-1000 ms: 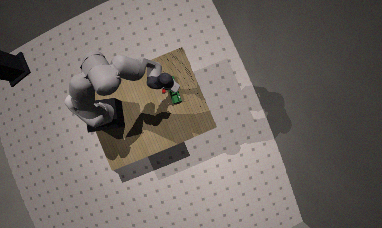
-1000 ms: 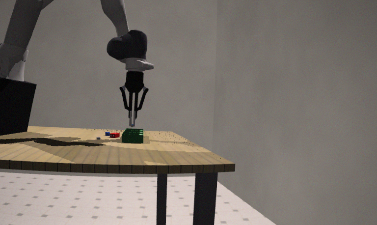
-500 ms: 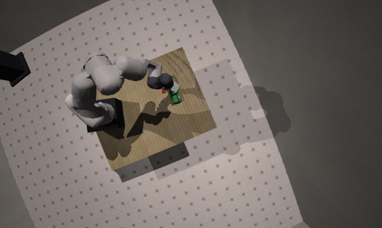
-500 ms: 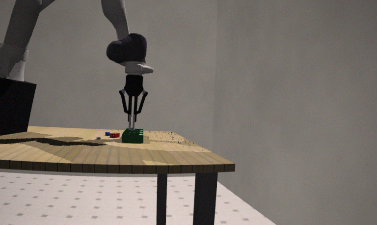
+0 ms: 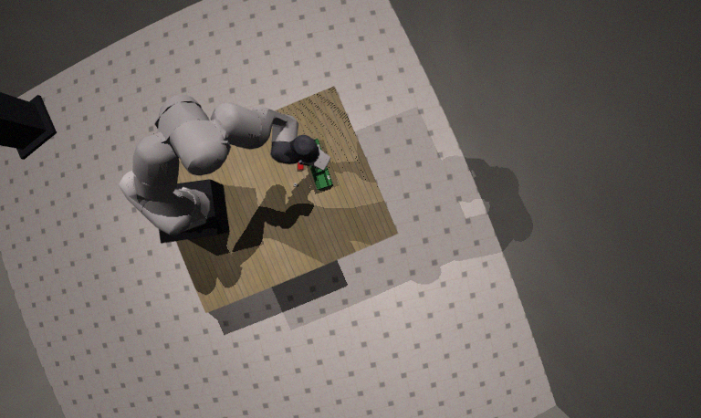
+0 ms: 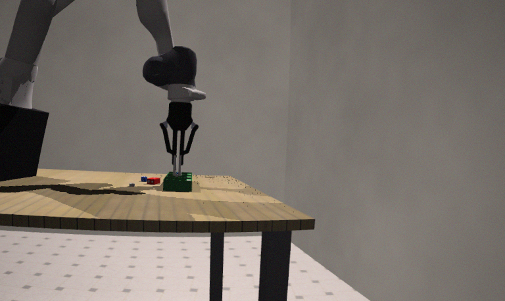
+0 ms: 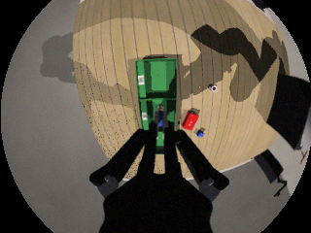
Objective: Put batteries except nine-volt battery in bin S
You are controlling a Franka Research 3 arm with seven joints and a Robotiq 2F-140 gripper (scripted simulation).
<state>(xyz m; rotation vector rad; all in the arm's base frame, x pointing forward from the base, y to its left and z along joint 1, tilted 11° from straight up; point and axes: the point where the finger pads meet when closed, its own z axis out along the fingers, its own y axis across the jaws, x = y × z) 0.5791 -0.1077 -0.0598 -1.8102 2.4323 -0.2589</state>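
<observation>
Right now my hand is 3 cm above the blue battery. Round my hand: grey button cell: 15 cm behind, 3 cm to the right, 6 cm below; then red block-shaped battery: 8 cm behind, 4 cm to the left, 6 cm below; then green bin row: 1 cm ahead, 5 cm below.
</observation>
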